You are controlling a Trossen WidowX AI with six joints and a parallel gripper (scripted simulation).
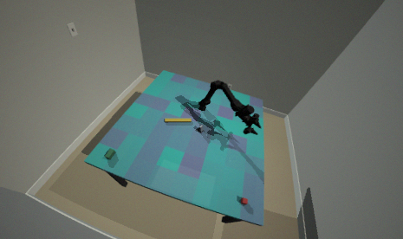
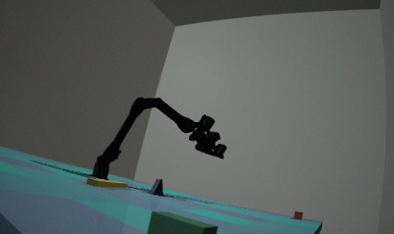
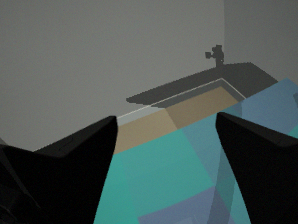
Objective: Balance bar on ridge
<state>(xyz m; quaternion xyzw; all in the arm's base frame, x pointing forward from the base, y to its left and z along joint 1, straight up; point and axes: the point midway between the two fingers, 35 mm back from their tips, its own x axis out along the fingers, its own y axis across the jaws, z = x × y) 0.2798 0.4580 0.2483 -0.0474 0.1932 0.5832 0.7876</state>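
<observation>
The yellow bar lies 650 mm to the right of my gripper tip, 230 mm below it and 40 mm behind it. Round my gripper tip: green block (990 mm to the right, 450 mm ahead, 220 mm below); small red cube (450 mm ahead, 220 mm below, 10 mm to the left).
</observation>
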